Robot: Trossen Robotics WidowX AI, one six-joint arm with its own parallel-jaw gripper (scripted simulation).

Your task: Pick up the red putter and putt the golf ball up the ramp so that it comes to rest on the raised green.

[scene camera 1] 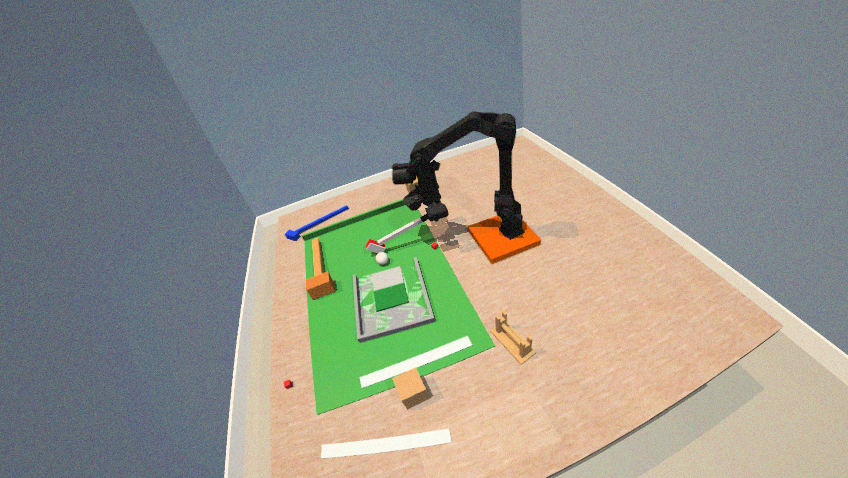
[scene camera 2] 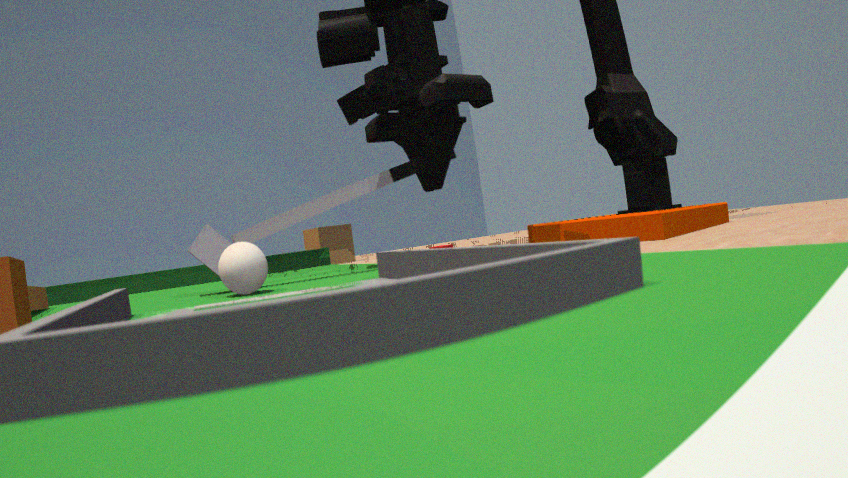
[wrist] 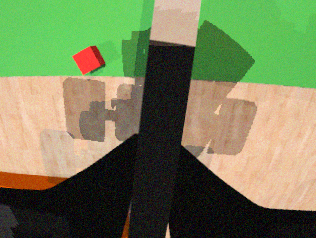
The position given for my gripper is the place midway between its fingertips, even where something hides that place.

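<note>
Red putter held in my gripper [scene camera 2: 433, 190]; white golf ball [scene camera 2: 243, 268]. Tan block out of frame in scene camera 2. Gripper [scene camera 1: 436, 219], tan block [scene camera 1: 409, 385], wooden rack [scene camera 1: 520, 349]. Gripper again [wrist: 152, 143]. White golf ball out of frame in the wrist view.
</note>
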